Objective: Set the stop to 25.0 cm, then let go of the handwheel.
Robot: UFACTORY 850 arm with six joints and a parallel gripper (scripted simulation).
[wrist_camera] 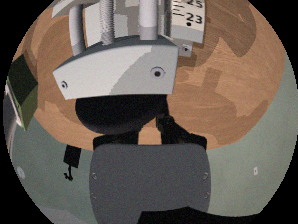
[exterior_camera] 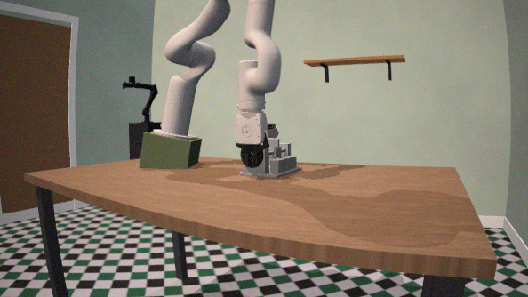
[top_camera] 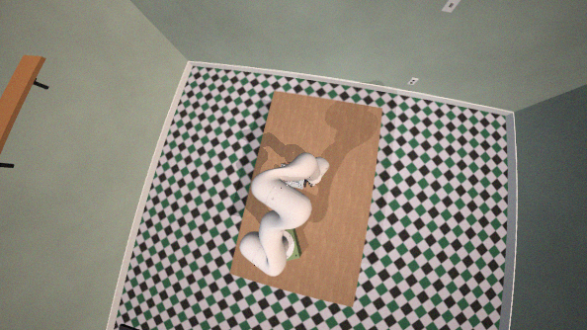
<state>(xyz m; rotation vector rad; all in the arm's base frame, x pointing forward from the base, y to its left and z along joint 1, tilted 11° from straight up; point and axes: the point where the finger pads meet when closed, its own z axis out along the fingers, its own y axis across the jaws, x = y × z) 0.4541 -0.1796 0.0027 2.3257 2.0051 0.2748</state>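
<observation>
The handwheel lies 2 cm to the left of my hand.
</observation>
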